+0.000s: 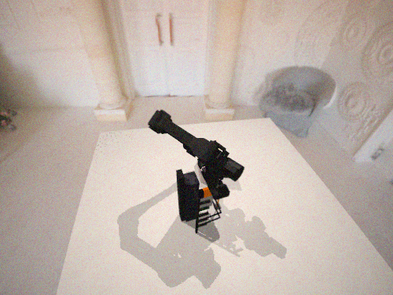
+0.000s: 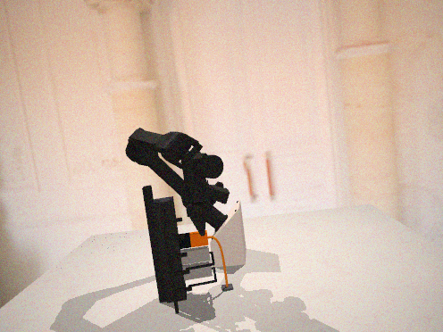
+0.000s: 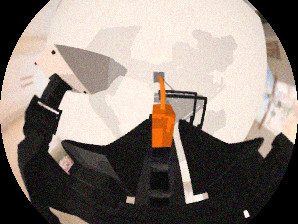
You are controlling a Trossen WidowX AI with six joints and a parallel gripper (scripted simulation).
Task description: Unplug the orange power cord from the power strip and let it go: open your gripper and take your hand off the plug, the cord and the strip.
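Now: gripper tip 30 mm to the left of the orange plug.
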